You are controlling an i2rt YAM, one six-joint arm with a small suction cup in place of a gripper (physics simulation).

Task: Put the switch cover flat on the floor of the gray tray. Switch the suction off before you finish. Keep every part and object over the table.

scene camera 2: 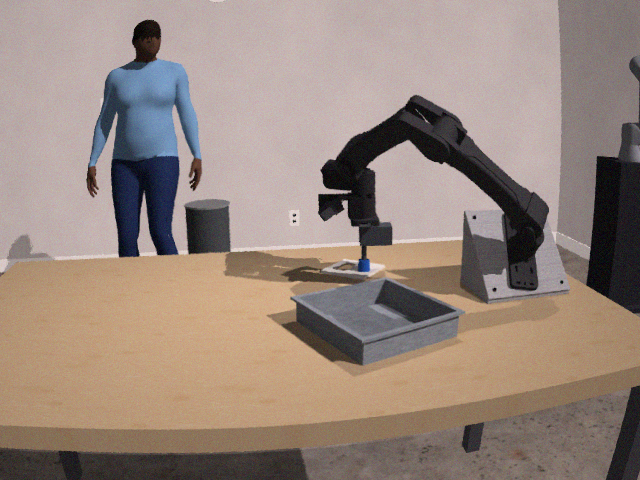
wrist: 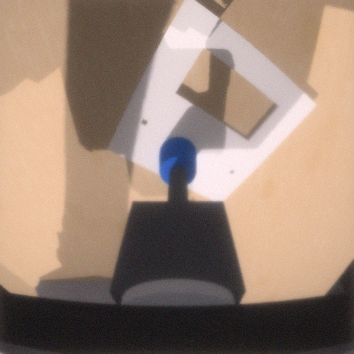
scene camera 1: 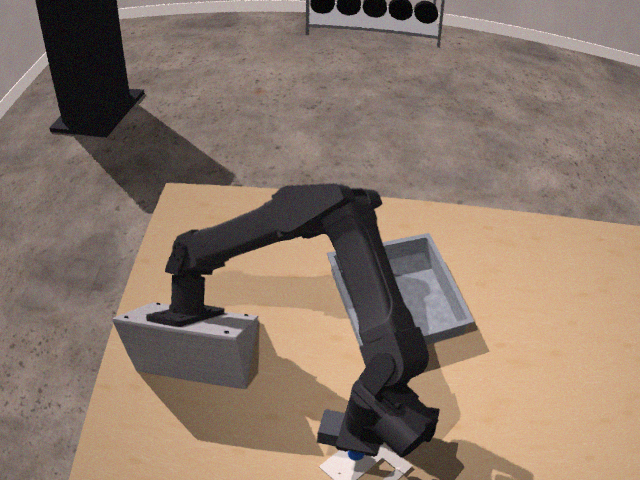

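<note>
The switch cover (scene camera 1: 338, 465) (scene camera 2: 377, 267) (wrist: 215, 170) is a thin white plate with a rectangular opening. It lies flat on the table at the bottom edge of scene camera 1, beyond the tray in scene camera 2. My gripper (scene camera 1: 355, 454) (scene camera 2: 363, 265) (wrist: 178, 157), a blue suction cup on a black stem, points down and touches the solid part of the cover beside the opening, between two small holes. The suction holds the cover at table height. The gray tray (scene camera 1: 448, 284) (scene camera 2: 413, 339) stands apart from the cover, partly hidden by the arm in scene camera 1.
The arm's gray wedge base (scene camera 1: 191, 356) (scene camera 2: 483, 273) stands on the wooden table (scene camera 1: 558, 310) (scene camera 2: 155, 361). The tray's raised walls stand between its floor and the cover. A person (scene camera 2: 147, 111) and a dark bin (scene camera 2: 207, 227) are behind the table.
</note>
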